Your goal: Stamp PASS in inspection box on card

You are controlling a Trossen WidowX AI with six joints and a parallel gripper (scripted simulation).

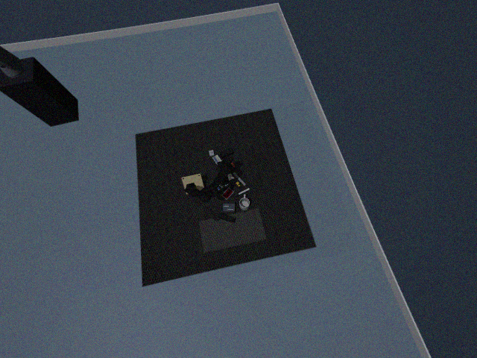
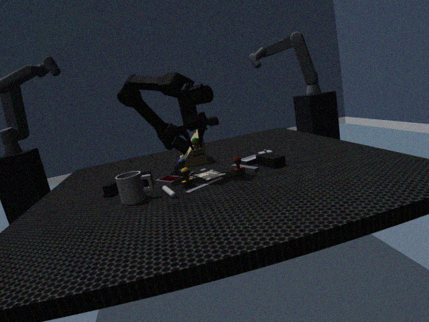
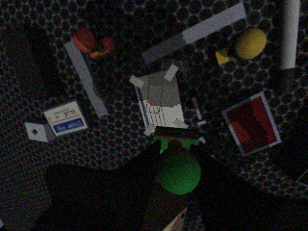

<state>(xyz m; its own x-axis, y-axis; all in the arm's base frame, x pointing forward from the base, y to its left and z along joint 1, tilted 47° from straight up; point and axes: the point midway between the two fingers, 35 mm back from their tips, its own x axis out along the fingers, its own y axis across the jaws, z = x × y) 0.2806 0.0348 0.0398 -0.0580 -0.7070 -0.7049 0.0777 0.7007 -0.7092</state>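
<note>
My gripper tip is 1 cm past the red ink pad, 12 cm to the left of it and 10 cm above it. Also, from my gripper tip: blue-knobbed stamp 7 cm behind, 6 cm to the right, 8 cm below; then green-knobbed stamp right at my gripper tip; then white card 2 cm ahead, 2 cm to the left, 10 cm below.
</note>
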